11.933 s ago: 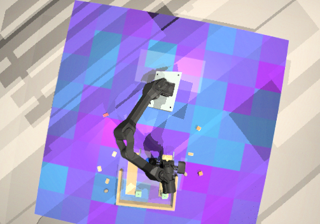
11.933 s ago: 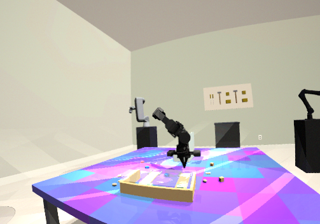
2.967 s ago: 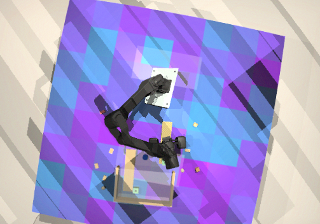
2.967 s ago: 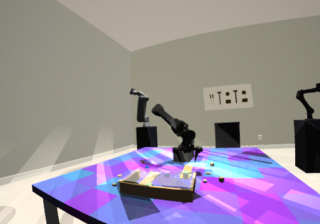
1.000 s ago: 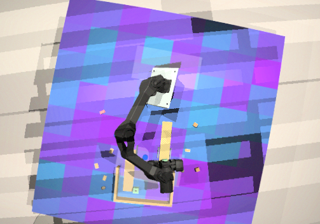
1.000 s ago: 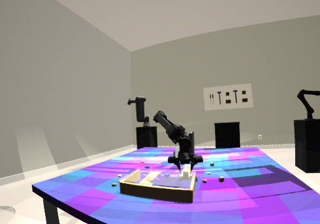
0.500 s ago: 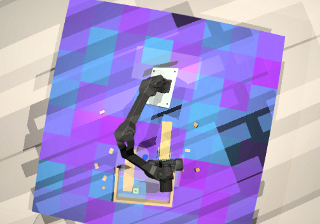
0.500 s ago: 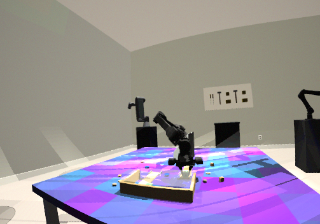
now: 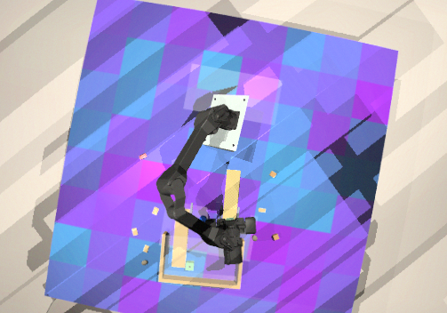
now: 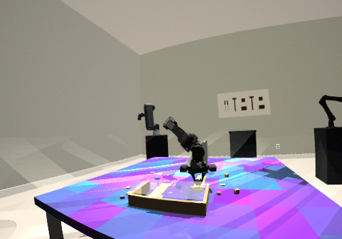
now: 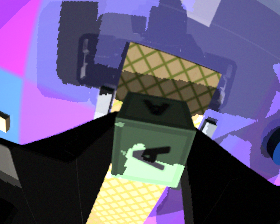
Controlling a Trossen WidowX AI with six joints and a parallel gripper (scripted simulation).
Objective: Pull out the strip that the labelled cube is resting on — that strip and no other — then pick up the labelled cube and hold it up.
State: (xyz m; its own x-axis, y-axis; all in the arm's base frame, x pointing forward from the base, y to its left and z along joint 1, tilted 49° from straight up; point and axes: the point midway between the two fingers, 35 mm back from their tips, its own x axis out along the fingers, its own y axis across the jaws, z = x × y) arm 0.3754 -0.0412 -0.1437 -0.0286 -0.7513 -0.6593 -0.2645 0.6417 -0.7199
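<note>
Right now my gripper tip is 9 cm past the yellow cross-hatched strip, 1 cm to the left of it and 2 cm above it. Round my gripper tip: red piece: 18 cm behind, 40 cm to the right, 2 cm below.
</note>
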